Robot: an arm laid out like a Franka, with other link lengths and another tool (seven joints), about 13 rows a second.
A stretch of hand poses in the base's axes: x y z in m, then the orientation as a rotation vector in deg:
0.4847 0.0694 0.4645 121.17 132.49 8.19
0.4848 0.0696 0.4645 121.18 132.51 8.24
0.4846 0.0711 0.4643 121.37 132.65 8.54
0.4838 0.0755 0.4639 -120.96 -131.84 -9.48
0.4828 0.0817 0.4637 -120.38 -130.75 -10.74
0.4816 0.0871 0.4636 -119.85 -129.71 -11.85
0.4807 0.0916 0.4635 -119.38 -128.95 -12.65
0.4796 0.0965 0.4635 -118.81 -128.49 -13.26
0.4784 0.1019 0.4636 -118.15 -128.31 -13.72
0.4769 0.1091 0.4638 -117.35 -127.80 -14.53
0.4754 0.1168 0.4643 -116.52 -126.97 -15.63
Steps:
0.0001 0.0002 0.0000 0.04 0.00 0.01
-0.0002 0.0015 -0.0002 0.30 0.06 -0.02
-0.0008 0.0044 -0.0004 1.03 0.19 -0.12
-0.0010 0.0062 -0.0002 1.39 0.26 -0.15
-0.0012 0.0054 -0.0001 1.28 0.27 -0.15
-0.0009 0.0045 -0.0001 0.97 0.23 -0.07
-0.0011 0.0049 0.0000 0.77 0.20 0.10
-0.0012 0.0054 0.0001 0.60 0.16 0.26
-0.0015 0.0072 0.0002 1.00 0.22 0.20
-0.0015 0.0077 0.0005 1.31 0.25 0.08

